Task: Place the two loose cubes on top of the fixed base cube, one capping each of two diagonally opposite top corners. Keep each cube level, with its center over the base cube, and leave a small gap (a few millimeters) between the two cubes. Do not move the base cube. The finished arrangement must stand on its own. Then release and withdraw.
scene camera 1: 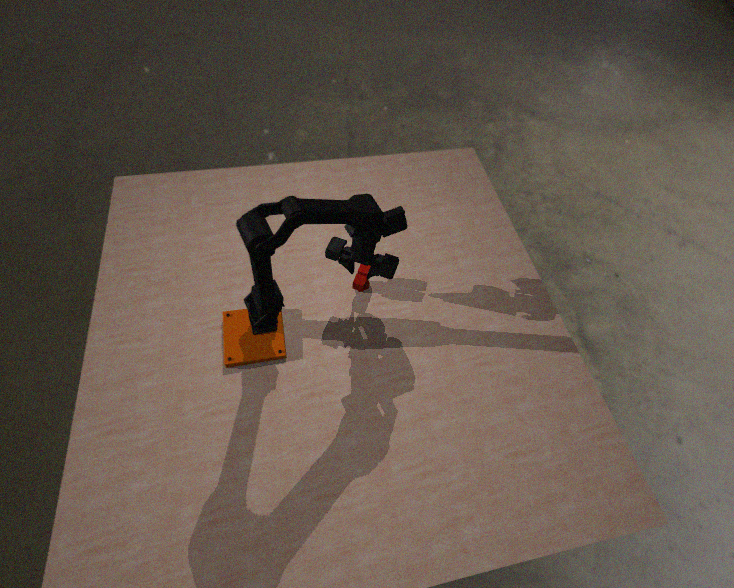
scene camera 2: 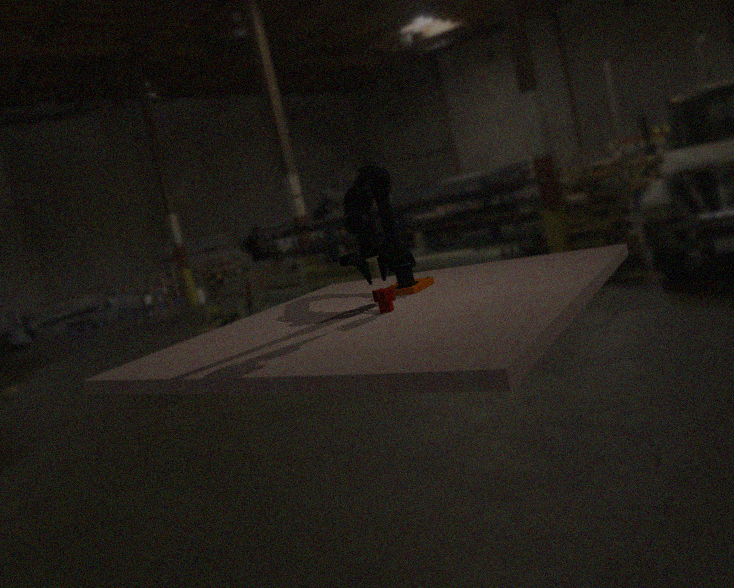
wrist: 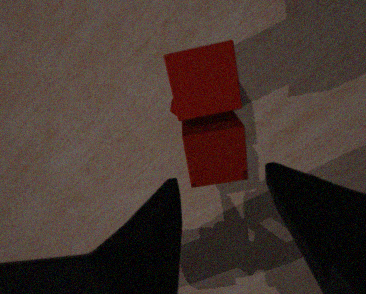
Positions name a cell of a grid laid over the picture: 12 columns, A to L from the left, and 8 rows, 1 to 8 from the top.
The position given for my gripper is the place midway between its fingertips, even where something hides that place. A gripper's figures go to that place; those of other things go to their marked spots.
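Distance of my gripper (wrist: H5) from the lens: 12 cm from the lens. A cube (wrist: G3) is likewise 12 cm from the lens; a cube (wrist: H4) is 13 cm from the lens.
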